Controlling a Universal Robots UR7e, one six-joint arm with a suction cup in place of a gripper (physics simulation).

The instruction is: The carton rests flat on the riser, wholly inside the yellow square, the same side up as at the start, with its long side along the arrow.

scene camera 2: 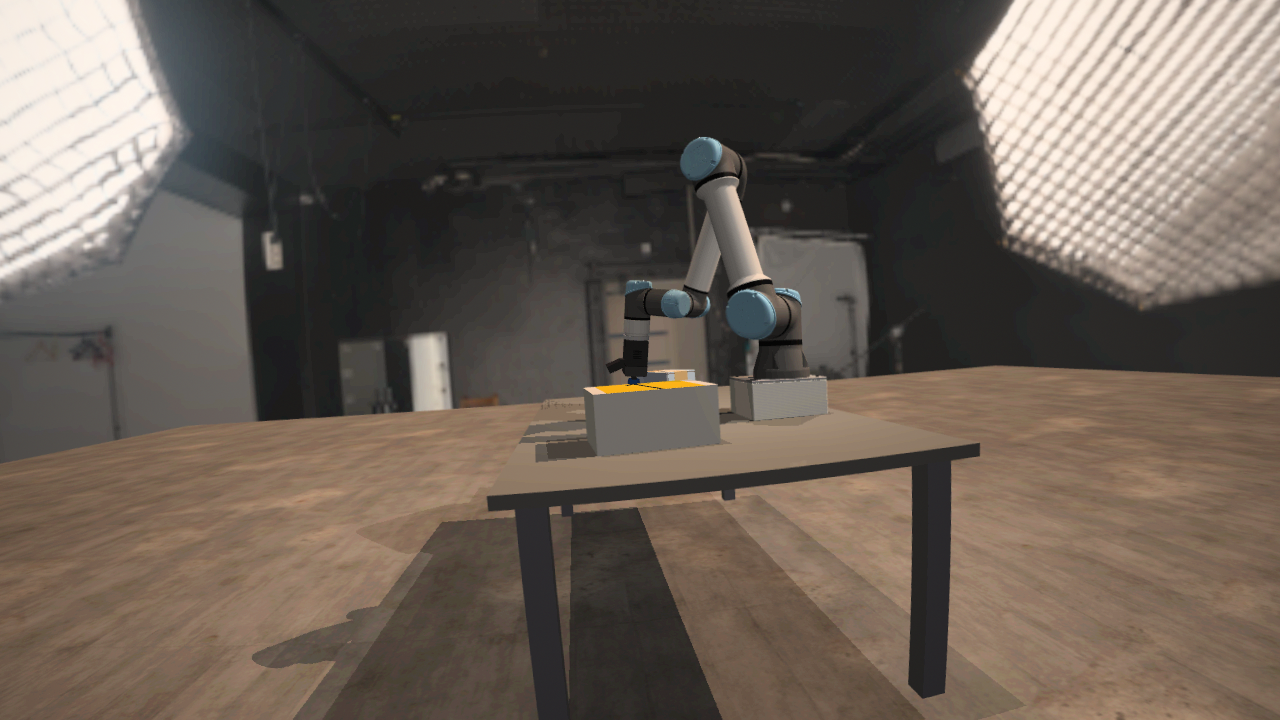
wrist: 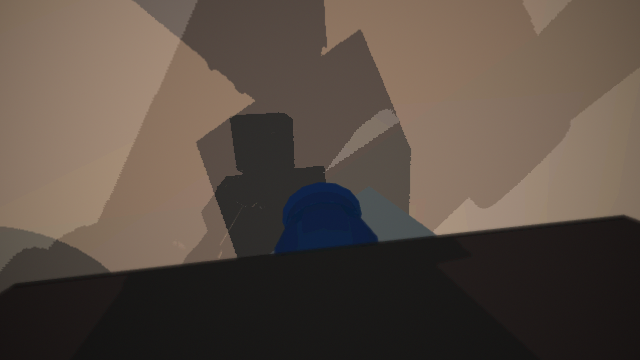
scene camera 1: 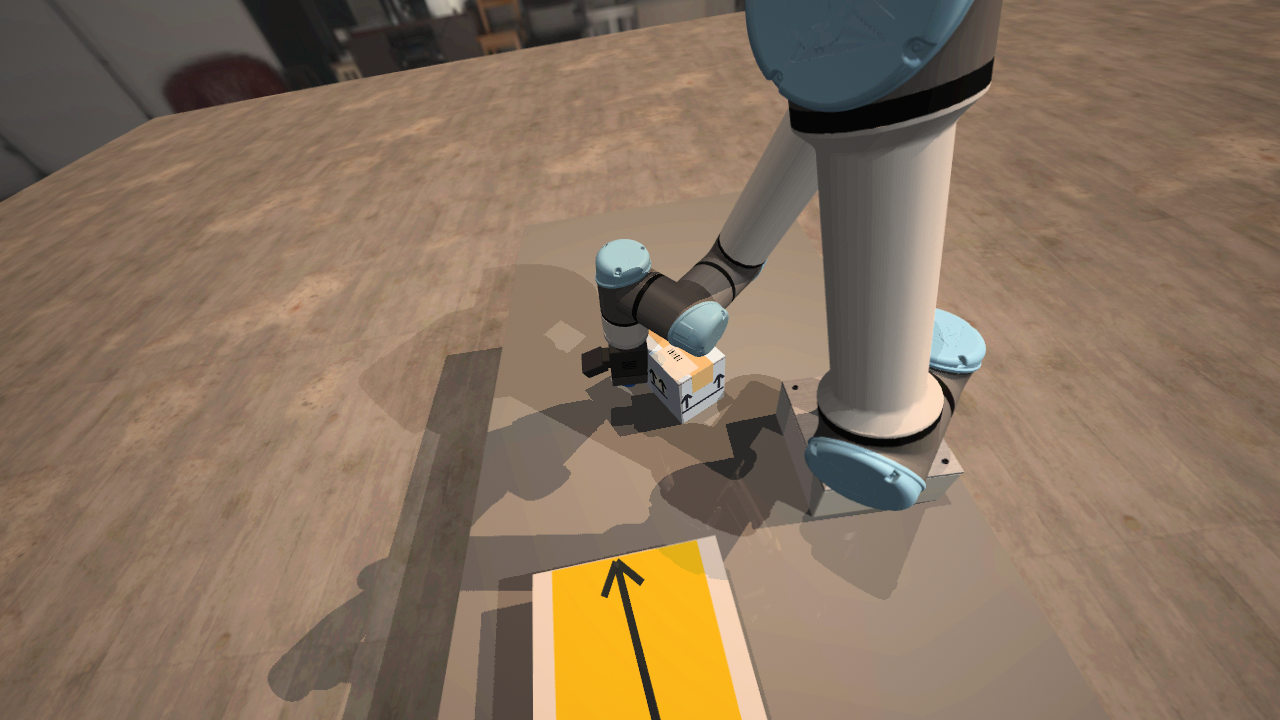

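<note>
The white carton [scene camera 1: 702,394] [scene camera 2: 673,373] with orange tape on top stands upright on the table, its printed arrows pointing up. It does not show in the wrist view. My suction gripper [scene camera 1: 629,385] [scene camera 2: 633,381] [wrist: 322,200], with its blue cup pointing down, hangs above the table just left of the carton. The cup carries nothing and the carton is not on it. The grey riser [scene camera 1: 542,644] [scene camera 2: 653,425] stands at the near end of the table. The yellow square [scene camera 1: 590,626] [scene camera 2: 617,388] on its top has a black arrow [scene camera 1: 636,634] pointing toward the far end.
The arm's base stands on a grey block [scene camera 1: 799,447] [scene camera 2: 778,398] to the right of the carton. The forearm reaches over behind the carton, and a wrist joint [scene camera 1: 698,327] overlaps part of its top in scene camera 1. Arm shadows fall across the table [scene camera 2: 805,447].
</note>
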